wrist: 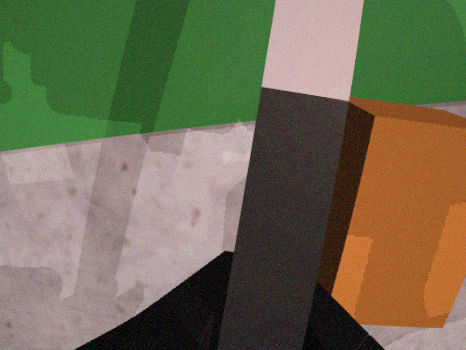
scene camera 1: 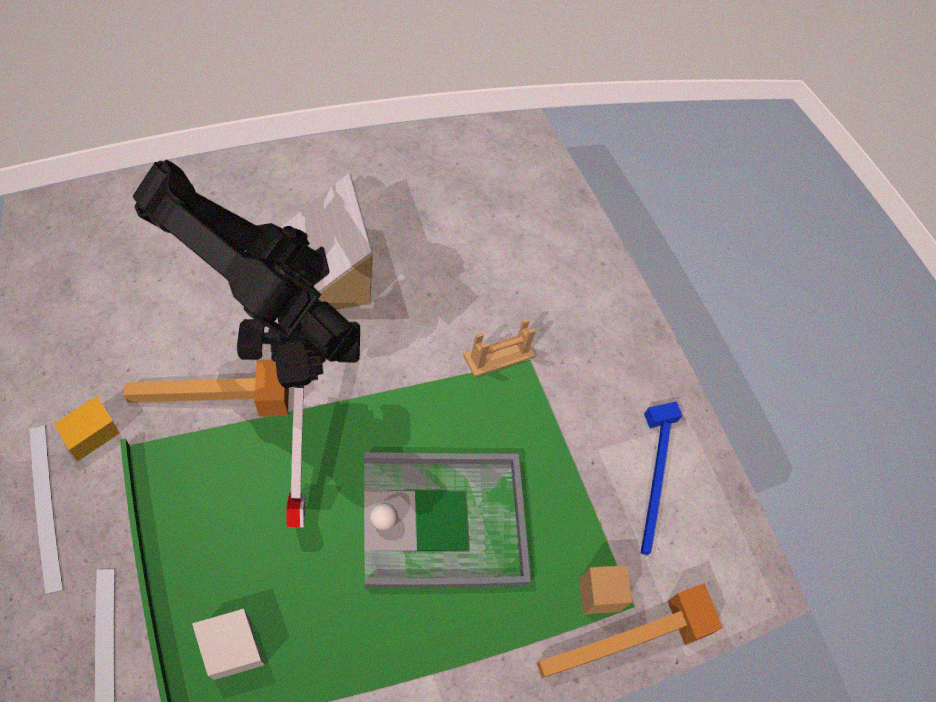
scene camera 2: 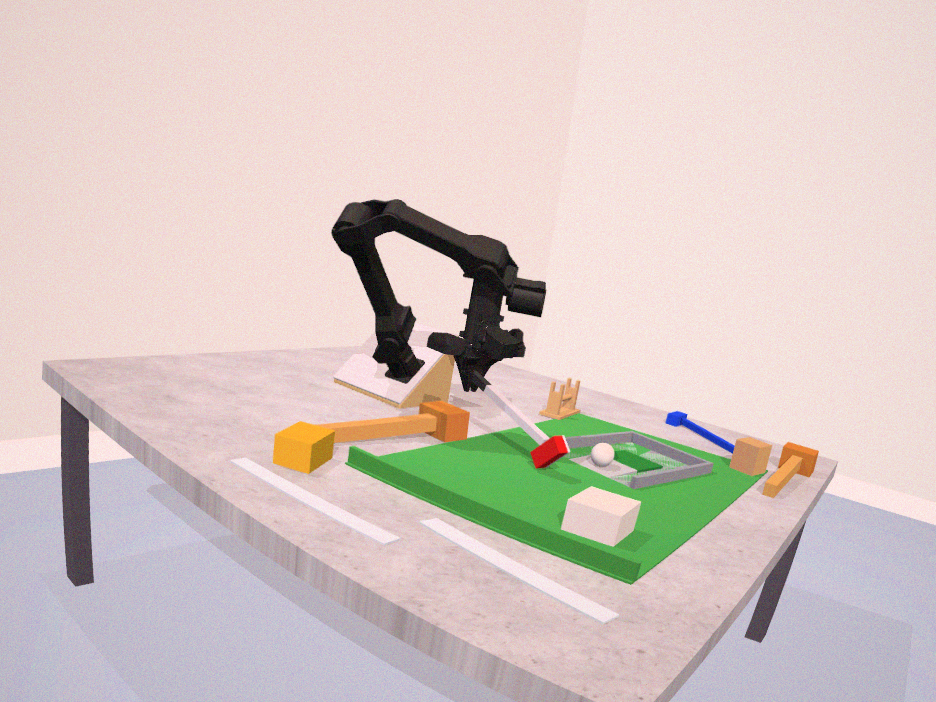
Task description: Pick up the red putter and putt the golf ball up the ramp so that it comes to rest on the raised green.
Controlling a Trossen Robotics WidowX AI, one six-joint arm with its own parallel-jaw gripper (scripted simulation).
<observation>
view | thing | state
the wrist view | my gripper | -
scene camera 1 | my gripper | -
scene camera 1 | blue putter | -
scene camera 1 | tan block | -
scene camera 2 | my gripper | -
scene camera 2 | tan block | -
</observation>
